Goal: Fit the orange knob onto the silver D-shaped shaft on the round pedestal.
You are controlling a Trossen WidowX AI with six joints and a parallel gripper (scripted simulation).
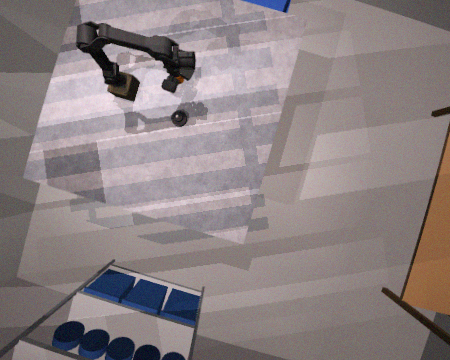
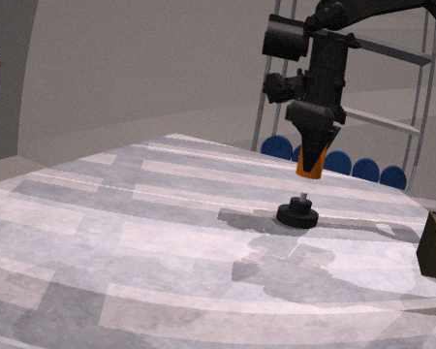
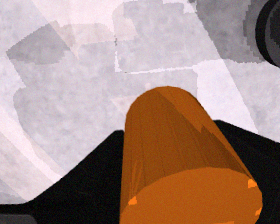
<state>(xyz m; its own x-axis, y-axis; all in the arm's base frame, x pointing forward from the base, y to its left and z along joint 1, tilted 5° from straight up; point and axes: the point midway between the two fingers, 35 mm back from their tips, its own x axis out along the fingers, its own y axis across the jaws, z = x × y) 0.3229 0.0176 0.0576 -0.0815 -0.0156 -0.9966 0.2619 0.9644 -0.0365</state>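
Right now the round pedestal is 16 cm to the right of my gripper tip, 11 cm below it and 1 cm behind it. The rest, counted from my gripper tip: orange knob: 3 cm above.
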